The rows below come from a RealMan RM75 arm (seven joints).
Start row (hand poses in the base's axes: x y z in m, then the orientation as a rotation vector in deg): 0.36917, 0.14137, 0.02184, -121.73, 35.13, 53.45
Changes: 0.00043, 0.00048, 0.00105, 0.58, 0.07, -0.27; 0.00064, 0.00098, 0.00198, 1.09, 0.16, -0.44; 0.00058, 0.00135, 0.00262, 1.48, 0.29, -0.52; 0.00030, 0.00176, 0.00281, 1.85, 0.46, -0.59; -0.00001, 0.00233, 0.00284, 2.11, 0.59, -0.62; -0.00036, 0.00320, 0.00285, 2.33, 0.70, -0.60; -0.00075, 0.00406, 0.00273, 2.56, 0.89, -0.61; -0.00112, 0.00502, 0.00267, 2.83, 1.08, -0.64; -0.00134, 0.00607, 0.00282, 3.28, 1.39, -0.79; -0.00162, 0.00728, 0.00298, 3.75, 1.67, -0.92; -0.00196, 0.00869, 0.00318, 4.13, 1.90, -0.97
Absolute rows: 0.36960, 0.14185, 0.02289, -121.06, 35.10, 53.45; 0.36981, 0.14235, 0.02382, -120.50, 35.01, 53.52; 0.36975, 0.14272, 0.02446, -120.07, 34.93, 53.67; 0.36947, 0.14313, 0.02465, -119.65, 34.87, 53.86; 0.36916, 0.14370, 0.02468, -119.36, 34.81, 54.02; 0.36881, 0.14457, 0.02469, -119.13, 34.72, 54.17; 0.36842, 0.14543, 0.02457, -118.86, 34.68, 54.40; 0.36805, 0.14639, 0.02451, -118.54, 34.65, 54.63; 0.36783, 0.14744, 0.02466, -117.95, 34.69, 54.93; 0.36755, 0.14865, 0.02482, -117.38, 34.68, 55.22; 0.36721, 0.15006, 0.02502, -116.93, 34.62, 55.48
